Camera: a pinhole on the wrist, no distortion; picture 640 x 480 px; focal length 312.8 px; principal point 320.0 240.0 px. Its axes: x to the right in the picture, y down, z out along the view. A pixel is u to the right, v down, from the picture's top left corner.
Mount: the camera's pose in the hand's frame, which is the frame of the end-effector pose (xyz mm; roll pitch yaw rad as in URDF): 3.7 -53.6 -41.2 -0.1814 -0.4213 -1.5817
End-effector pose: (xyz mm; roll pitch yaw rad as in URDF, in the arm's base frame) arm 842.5 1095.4 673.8 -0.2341 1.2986 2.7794
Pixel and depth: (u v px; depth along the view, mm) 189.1 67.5 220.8
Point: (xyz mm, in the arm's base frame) 710.2 976.4 773.7
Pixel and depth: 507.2 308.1 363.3
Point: 475.3 1262.9 634.2
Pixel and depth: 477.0 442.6 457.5
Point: 364.7 1282.9 425.5
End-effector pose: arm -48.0 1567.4 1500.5 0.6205 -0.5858 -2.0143
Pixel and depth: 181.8 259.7 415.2
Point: 72.1 1635.2 1865.7
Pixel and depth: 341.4 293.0 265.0
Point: -119.8 1621.8 1702.8
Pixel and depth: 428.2 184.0 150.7
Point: -123.1 1644.8 1565.5
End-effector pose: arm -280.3 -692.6 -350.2 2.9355 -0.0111 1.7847
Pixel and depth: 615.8 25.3 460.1
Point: -342.9 -930.2 -990.7
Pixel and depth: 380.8 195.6 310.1
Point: -212.4 -657.4 -609.4
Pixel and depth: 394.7 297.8 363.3
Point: -241.3 -541.6 -650.0
